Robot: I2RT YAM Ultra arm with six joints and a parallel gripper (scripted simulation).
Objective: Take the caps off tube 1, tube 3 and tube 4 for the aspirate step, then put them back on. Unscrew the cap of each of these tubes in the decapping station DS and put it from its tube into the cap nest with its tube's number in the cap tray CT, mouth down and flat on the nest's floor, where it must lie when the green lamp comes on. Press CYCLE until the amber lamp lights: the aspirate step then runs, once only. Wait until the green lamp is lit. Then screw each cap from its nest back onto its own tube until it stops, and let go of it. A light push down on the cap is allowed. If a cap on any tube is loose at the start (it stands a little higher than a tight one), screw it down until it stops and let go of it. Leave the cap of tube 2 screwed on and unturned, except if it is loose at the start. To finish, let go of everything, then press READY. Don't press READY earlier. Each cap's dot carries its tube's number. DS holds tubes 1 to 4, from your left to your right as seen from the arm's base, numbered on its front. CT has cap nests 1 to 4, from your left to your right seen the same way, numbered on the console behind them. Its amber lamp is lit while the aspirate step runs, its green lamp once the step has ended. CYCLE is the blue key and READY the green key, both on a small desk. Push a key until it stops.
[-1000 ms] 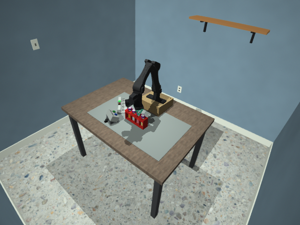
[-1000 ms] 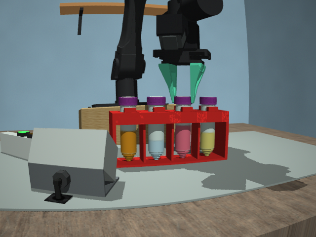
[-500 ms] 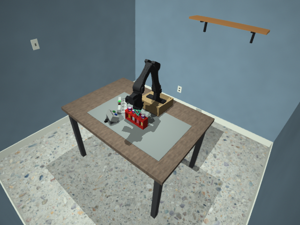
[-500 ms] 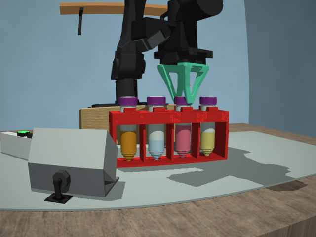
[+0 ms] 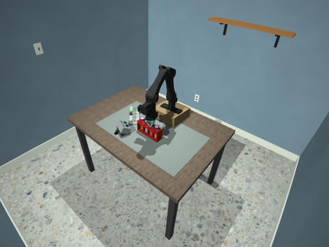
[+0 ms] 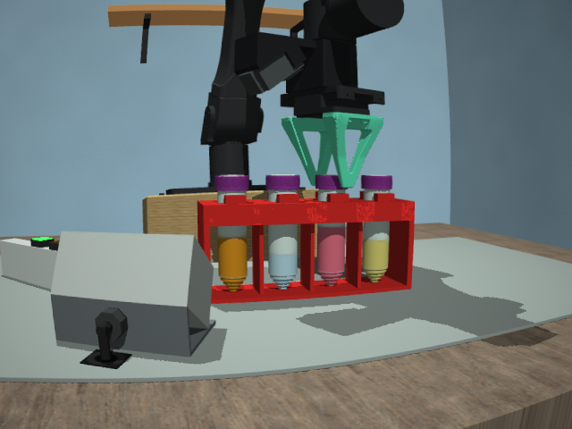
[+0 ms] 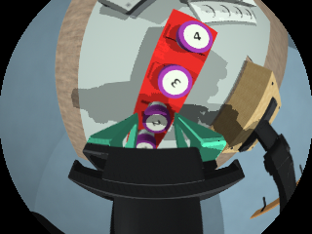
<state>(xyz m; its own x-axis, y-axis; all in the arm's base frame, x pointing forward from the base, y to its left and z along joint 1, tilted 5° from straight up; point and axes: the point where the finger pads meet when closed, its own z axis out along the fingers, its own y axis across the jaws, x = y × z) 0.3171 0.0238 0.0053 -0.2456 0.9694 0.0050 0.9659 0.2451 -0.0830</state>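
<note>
Right now my hand is 230 mm to the left of the green key, 60 mm short of it and 50 mm above it. The rest, counted from my hand: grey key desk: 210 mm to the right, 90 mm ahead, 60 mm below; blue key: 180 mm to the right, 80 mm ahead, 50 mm below.
</note>
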